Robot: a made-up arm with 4 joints. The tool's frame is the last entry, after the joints. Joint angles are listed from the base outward.
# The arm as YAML. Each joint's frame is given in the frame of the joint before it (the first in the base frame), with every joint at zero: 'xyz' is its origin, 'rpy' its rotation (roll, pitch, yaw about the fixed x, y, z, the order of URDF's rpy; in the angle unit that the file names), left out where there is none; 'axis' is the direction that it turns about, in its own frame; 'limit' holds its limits. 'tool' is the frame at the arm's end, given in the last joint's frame.
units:
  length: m
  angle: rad
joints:
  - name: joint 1
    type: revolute
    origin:
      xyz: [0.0, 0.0, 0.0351]
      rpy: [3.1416, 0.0, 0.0]
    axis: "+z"
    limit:
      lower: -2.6
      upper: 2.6
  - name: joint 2
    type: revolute
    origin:
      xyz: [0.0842, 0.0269, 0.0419]
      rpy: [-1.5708, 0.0, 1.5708]
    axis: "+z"
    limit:
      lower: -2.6
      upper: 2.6
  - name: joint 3
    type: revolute
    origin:
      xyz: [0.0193, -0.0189, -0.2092]
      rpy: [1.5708, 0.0, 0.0]
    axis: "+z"
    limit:
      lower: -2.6
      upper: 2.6
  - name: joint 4
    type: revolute
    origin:
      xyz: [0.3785, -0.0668, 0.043]
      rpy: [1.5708, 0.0, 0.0]
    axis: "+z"
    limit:
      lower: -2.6
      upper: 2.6
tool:
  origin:
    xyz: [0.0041, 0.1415, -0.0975]
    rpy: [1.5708, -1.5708, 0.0]
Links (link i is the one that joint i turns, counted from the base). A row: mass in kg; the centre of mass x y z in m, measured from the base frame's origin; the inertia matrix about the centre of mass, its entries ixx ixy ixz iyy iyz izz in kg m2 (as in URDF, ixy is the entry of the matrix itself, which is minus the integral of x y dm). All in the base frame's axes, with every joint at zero. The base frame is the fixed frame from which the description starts. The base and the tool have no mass.
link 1: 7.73; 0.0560 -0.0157 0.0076; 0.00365 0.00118 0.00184 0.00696 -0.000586 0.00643
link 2: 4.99; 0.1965 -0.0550 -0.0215; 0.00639 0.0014 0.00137 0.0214 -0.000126 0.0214
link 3: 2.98; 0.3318 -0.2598 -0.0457; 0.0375 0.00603 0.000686 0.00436 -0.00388 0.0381
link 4: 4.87; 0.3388 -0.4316 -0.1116; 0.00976 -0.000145 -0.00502 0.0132 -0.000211 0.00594
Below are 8 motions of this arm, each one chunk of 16 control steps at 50 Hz.
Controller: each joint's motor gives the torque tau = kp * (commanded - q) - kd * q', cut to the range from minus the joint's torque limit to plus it. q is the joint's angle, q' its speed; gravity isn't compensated. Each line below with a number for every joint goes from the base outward.
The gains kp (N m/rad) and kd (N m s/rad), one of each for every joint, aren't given. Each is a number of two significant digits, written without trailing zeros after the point. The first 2 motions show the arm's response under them.
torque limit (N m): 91 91 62 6.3
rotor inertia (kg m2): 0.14 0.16 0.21 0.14
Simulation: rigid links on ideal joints. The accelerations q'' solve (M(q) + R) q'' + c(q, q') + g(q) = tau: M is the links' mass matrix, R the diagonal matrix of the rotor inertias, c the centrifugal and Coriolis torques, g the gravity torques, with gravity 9.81 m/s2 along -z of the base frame. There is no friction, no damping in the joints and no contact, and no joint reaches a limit. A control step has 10 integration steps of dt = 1/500 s. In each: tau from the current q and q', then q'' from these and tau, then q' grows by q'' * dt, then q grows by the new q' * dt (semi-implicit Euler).
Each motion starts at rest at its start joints. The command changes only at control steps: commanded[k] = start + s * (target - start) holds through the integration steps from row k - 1 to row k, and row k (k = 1, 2, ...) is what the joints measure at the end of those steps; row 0 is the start. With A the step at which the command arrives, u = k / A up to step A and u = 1 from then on. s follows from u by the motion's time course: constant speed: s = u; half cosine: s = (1 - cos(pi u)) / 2; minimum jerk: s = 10 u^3 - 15 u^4 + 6 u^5; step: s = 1 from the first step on.
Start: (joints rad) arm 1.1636 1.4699 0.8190 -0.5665
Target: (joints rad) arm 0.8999 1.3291 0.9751 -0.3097
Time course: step
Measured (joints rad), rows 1 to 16:
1: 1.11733 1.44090 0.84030 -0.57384
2: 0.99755 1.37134 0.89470 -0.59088
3: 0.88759 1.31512 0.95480 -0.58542
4: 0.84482 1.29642 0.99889 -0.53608
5: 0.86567 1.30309 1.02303 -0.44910
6: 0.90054 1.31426 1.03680 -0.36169
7: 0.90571 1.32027 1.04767 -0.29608
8: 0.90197 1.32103 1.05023 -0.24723
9: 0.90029 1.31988 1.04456 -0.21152
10: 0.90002 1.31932 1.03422 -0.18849
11: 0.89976 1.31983 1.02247 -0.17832
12: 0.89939 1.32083 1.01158 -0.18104
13: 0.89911 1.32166 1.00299 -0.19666
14: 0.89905 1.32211 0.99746 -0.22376
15: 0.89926 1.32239 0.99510 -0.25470
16: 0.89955 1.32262 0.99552 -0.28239
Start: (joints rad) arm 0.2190 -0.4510 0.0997 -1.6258
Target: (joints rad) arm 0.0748 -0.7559 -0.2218 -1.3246
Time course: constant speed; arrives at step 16
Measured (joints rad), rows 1 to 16:
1: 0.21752 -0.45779 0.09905 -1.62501
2: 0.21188 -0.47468 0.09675 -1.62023
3: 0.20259 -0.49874 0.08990 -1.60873
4: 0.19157 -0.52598 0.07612 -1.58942
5: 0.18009 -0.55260 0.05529 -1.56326
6: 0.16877 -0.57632 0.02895 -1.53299
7: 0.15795 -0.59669 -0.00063 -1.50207
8: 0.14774 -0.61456 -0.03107 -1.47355
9: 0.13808 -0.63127 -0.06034 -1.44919
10: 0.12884 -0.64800 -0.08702 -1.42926
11: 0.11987 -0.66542 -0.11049 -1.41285
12: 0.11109 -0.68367 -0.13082 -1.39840
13: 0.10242 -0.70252 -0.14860 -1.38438
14: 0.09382 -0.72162 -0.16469 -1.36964
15: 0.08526 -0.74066 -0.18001 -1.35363
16: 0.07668 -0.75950 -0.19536 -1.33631
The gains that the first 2 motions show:
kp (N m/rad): 4000 1500 570 91
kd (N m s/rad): 58 29 18 3.4
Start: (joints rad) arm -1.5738 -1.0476 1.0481 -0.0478
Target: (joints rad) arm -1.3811 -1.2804 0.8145 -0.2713
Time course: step
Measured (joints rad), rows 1 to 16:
1: -1.52448 -1.09164 1.02112 -0.06621
2: -1.40827 -1.19973 0.95473 -0.12035
3: -1.35158 -1.28380 0.88600 -0.18500
4: -1.37041 -1.30962 0.82795 -0.23417
5: -1.38446 -1.30565 0.78190 -0.26992
6: -1.38346 -1.29150 0.75022 -0.29354
7: -1.38120 -1.27732 0.73349 -0.30678
8: -1.38030 -1.26946 0.73005 -0.31242
9: -1.38030 -1.26897 0.73687 -0.31236
10: -1.38071 -1.27321 0.75029 -0.30795
11: -1.38112 -1.27857 0.76658 -0.30066
12: -1.38133 -1.28243 0.78241 -0.29226
13: -1.38130 -1.28396 0.79527 -0.28455
14: -1.38117 -1.28369 0.80368 -0.27885
15: -1.38104 -1.28265 0.80726 -0.27574
16: -1.38098 -1.28162 0.80661 -0.27504

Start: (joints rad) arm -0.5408 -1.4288 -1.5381 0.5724
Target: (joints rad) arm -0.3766 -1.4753 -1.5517 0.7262
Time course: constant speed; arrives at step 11
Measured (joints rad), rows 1 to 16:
1: -0.53761 -1.43011 -1.53425 0.57327
2: -0.52756 -1.43269 -1.52608 0.57637
3: -0.51059 -1.43597 -1.51664 0.58273
4: -0.48949 -1.43952 -1.50780 0.59284
5: -0.46787 -1.44316 -1.50064 0.60658
6: -0.44851 -1.44693 -1.49578 0.62320
7: -0.43247 -1.45095 -1.49352 0.64145
8: -0.41921 -1.45525 -1.49387 0.65996
9: -0.40725 -1.45978 -1.49647 0.67755
10: -0.39506 -1.46441 -1.50066 0.69358
11: -0.38166 -1.46901 -1.50556 0.70802
12: -0.37030 -1.47087 -1.51014 0.72071
13: -0.36493 -1.47129 -1.51293 0.73101
14: -0.36587 -1.47131 -1.51378 0.73800
15: -0.37081 -1.47121 -1.51337 0.74094
16: -0.37653 -1.47110 -1.51255 0.73983

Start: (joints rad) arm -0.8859 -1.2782 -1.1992 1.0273
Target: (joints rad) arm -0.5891 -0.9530 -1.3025 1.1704
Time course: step
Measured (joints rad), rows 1 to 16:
1: -0.89299 -1.18039 -1.21839 1.02998
2: -0.89509 -1.02049 -1.24863 1.03798
3: -0.86780 -0.97086 -1.27340 1.05387
4: -0.82327 -0.96215 -1.29565 1.07721
5: -0.76754 -0.96091 -1.31308 1.10280
6: -0.70191 -0.96054 -1.32403 1.12473
7: -0.62759 -0.95901 -1.32786 1.14007
8: -0.56280 -0.95036 -1.31372 1.15490
9: -0.51259 -0.94568 -1.28514 1.16905
10: -0.47378 -0.94365 -1.25451 1.17914
11: -0.44446 -0.94269 -1.22993 1.18418
12: -0.42393 -0.94230 -1.21480 1.18496
13: -0.41239 -0.94220 -1.20894 1.18307
14: -0.41056 -0.94224 -1.21005 1.18018
15: -0.41928 -0.94235 -1.21514 1.17753
16: -0.43926 -0.94250 -1.22151 1.17576

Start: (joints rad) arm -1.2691 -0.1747 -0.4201 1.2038
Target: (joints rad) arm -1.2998 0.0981 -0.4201 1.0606
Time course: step
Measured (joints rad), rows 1 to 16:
1: -1.28583 -0.14854 -0.40438 1.18400
2: -1.30295 -0.08746 -0.39847 1.13818
3: -1.30734 0.00094 -0.41136 1.08513
4: -1.30314 0.08272 -0.42752 1.04313
5: -1.29939 0.12193 -0.43227 1.02091
6: -1.29825 0.12103 -0.42762 1.01671
7: -1.29784 0.10153 -0.42124 1.02198
8: -1.29773 0.08292 -0.41666 1.02918
9: -1.29817 0.07404 -0.41464 1.03478
10: -1.29884 0.07427 -0.41505 1.03852
11: -1.29940 0.07877 -0.41706 1.04127
12: -1.29979 0.08308 -0.41950 1.04366
13: -1.30006 0.08512 -0.42159 1.04570
14: -1.30025 0.08503 -0.42302 1.04711
15: -1.30036 0.08394 -0.42382 1.04765
16: -1.30036 0.08291 -0.42411 1.04735

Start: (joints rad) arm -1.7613 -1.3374 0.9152 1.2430
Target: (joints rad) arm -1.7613 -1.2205 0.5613 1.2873
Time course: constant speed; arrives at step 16
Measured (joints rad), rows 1 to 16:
1: -1.76152 -1.33512 0.90988 1.24162
2: -1.76159 -1.32934 0.89556 1.23894
3: -1.76145 -1.32129 0.87351 1.23655
4: -1.76129 -1.31257 0.84610 1.23549
5: -1.76120 -1.30414 0.81613 1.23609
6: -1.76120 -1.29627 0.78609 1.23819
7: -1.76124 -1.28888 0.75774 1.24134
8: -1.76129 -1.28176 0.73197 1.24504
9: -1.76132 -1.27475 0.70886 1.24889
10: -1.76133 -1.26776 0.68792 1.25258
11: -1.76131 -1.26076 0.66840 1.25597
12: -1.76128 -1.25373 0.64947 1.25900
13: -1.76126 -1.24667 0.63046 1.26171
14: -1.76123 -1.23958 0.61093 1.26418
15: -1.76122 -1.23246 0.59066 1.26651
16: -1.76122 -1.22530 0.56968 1.26878

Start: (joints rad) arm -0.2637 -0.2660 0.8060 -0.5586
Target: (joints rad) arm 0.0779 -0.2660 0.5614 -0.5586
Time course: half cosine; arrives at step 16
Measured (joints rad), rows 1 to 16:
1: -0.26117 -0.27032 0.80363 -0.55836
2: -0.25378 -0.27754 0.79782 -0.55619
3: -0.24004 -0.28293 0.78873 -0.55149
4: -0.21991 -0.28494 0.77656 -0.54556
5: -0.19449 -0.28433 0.76152 -0.54037
6: -0.16510 -0.28268 0.74379 -0.53733
7: -0.13303 -0.28121 0.72367 -0.53684
8: -0.09952 -0.28042 0.70166 -0.53847
9: -0.06581 -0.28022 0.67851 -0.54137
10: -0.03316 -0.28028 0.65513 -0.54469
11: -0.00278 -0.28032 0.63247 -0.54783
12: 0.02418 -0.28019 0.61154 -0.55047
13: 0.04668 -0.27989 0.59322 -0.55256
14: 0.06385 -0.27950 0.57829 -0.55415
15: 0.07501 -0.27912 0.56734 -0.55535
16: 0.07972 -0.27885 0.56074 -0.55623

